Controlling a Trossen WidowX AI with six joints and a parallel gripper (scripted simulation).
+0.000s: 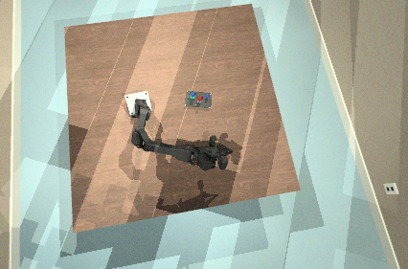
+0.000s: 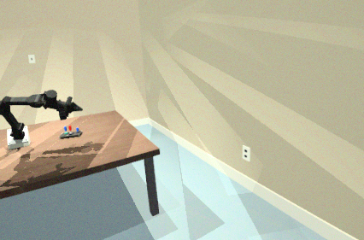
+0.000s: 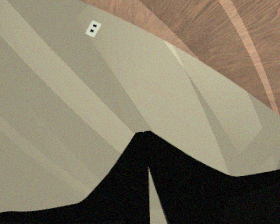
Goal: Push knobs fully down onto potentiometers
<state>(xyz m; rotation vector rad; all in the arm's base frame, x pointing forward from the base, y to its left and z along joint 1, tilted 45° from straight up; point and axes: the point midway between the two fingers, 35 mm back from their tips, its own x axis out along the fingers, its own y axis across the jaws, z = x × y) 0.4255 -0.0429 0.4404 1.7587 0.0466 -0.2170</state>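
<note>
The blue knob lies 190 mm behind my gripper tip, 390 mm to the left of it and 210 mm below it. From my gripper tip the other things lie so: red knob 150 mm behind, 360 mm to the left, 210 mm below.
</note>
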